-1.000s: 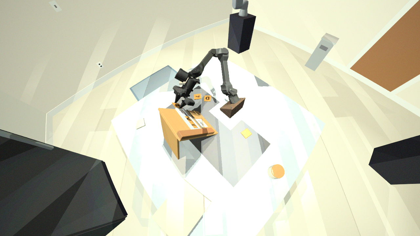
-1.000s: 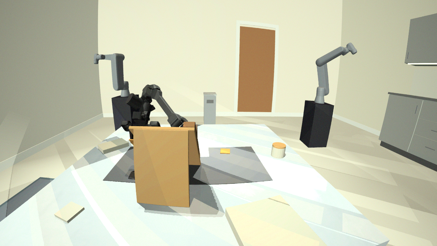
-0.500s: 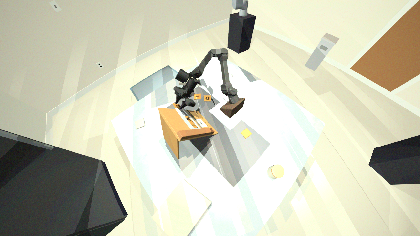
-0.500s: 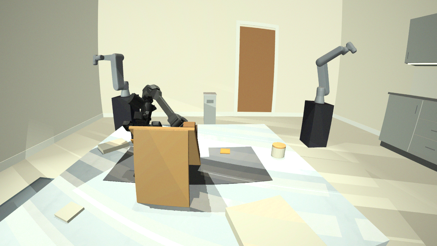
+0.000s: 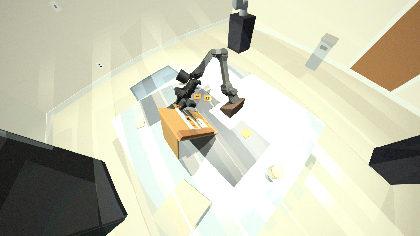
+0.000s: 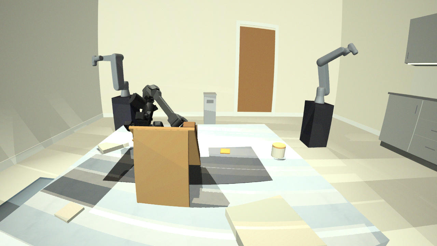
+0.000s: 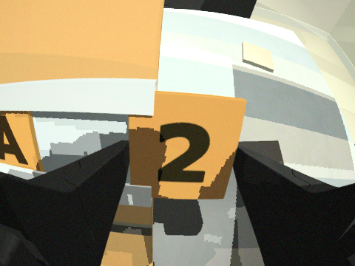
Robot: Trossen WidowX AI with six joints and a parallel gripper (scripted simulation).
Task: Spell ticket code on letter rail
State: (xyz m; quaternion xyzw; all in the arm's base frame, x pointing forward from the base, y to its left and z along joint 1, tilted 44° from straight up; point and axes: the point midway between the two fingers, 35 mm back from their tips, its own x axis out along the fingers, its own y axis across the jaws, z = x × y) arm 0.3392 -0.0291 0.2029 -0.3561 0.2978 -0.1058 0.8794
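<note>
Right now my gripper tip is 70 mm past the white ticket, 150 mm to the right of it and 80 mm above it. Round my gripper tip: grey mat 170 mm behind, 180 mm to the left, 160 mm below; then pale pad 310 mm ahead, 190 mm to the right, 150 mm below; then round tan-lidded canister 240 mm behind, 690 mm to the left, 120 mm below.
</note>
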